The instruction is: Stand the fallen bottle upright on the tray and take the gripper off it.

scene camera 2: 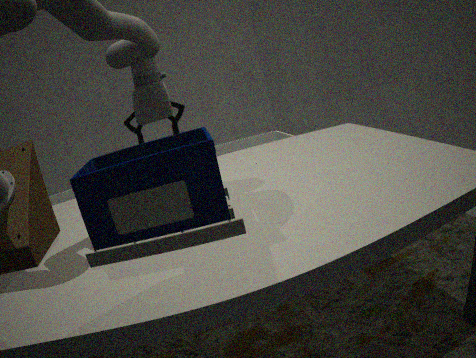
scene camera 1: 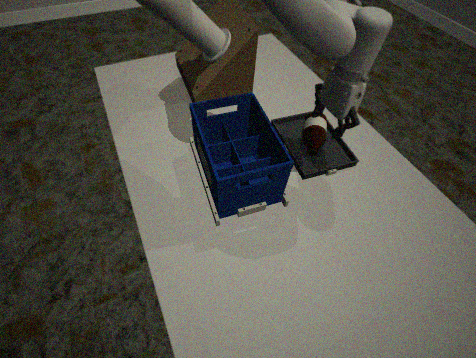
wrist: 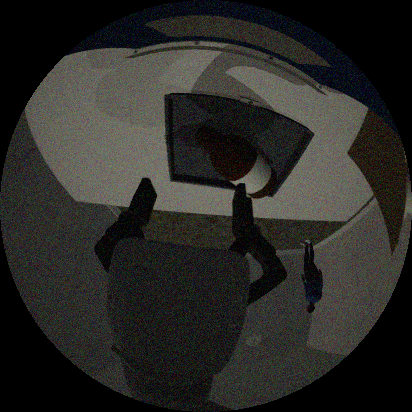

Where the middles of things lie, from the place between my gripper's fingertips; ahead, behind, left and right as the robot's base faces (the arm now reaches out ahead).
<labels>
The dark tray (scene camera 1: 331,153) lies 60 mm behind my hand, 40 mm to the left of it and 140 mm below it.
</labels>
